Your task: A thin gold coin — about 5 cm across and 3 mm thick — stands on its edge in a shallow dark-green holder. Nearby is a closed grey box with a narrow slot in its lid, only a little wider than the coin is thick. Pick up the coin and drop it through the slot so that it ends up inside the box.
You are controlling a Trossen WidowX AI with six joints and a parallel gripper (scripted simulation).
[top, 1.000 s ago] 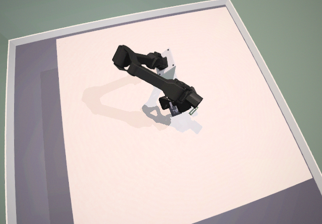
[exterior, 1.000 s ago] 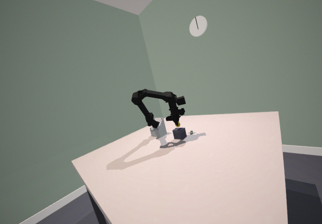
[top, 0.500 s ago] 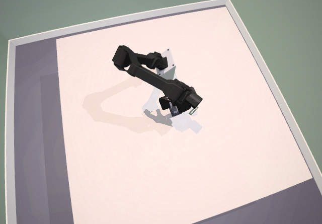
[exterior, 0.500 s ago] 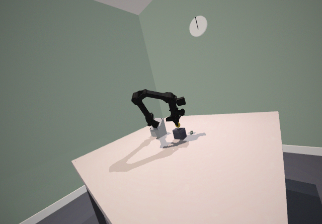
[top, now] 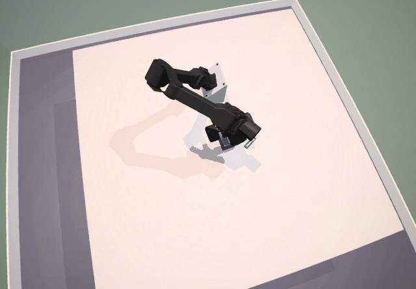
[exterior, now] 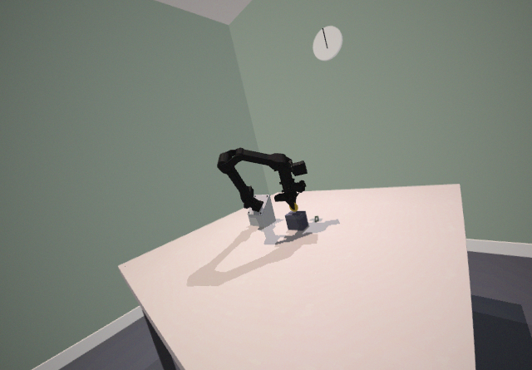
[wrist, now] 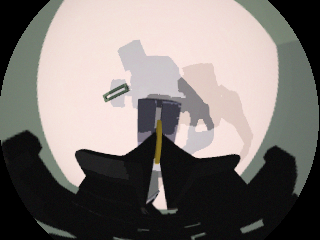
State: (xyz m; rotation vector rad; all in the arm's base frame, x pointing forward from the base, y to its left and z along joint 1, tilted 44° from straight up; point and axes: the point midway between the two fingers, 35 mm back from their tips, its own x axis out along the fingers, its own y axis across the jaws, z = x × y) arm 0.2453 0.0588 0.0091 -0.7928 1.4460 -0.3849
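Right now the gold coin is 1 cm above my gripper tip.
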